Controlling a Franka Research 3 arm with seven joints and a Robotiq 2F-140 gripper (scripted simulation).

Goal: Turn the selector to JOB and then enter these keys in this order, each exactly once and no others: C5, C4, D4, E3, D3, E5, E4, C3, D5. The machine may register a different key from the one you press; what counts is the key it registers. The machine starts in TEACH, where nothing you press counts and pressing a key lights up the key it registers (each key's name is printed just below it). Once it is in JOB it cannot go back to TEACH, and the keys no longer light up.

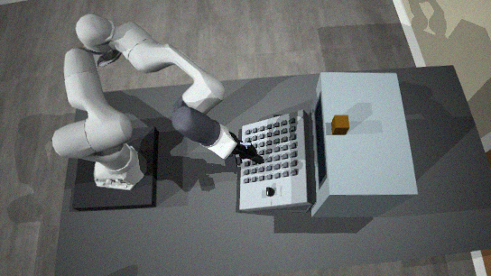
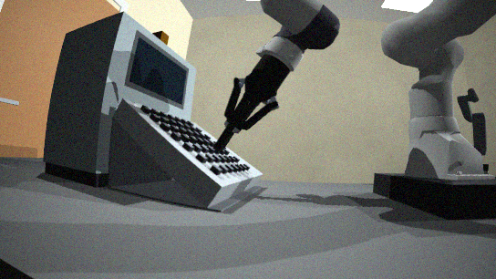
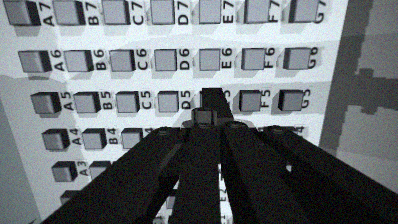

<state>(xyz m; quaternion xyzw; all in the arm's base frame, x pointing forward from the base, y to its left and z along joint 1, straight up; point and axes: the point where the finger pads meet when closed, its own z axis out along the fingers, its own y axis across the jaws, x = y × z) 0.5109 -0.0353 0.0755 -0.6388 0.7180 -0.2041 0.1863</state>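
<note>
Now: the E5 key 30 mm below my hand and 20 mm ahead of it. From my hand the other things lie so: C6 key: 70 mm ahead, 40 mm to the right; E6 key: 40 mm to the right, 30 mm below, 20 mm ahead; D6 key: 50 mm ahead, 40 mm to the right, 10 mm below.
</note>
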